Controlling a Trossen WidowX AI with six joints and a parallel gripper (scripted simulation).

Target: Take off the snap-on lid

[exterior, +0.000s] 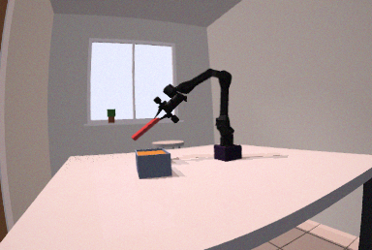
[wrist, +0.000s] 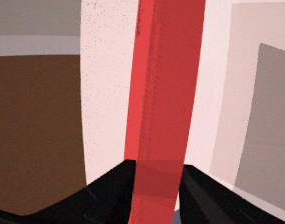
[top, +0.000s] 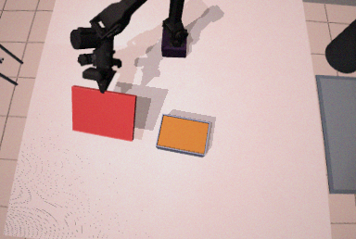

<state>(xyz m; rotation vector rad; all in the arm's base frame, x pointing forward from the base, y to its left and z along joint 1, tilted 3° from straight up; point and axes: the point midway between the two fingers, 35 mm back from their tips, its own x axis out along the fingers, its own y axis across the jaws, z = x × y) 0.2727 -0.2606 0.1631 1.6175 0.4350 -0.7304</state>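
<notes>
Right now the red lid is 70 mm ahead of my gripper tip, 10 mm to the right of it and 40 mm below it. Also, from my gripper tip: storage box 130 mm ahead, 280 mm to the left, 180 mm below.
</notes>
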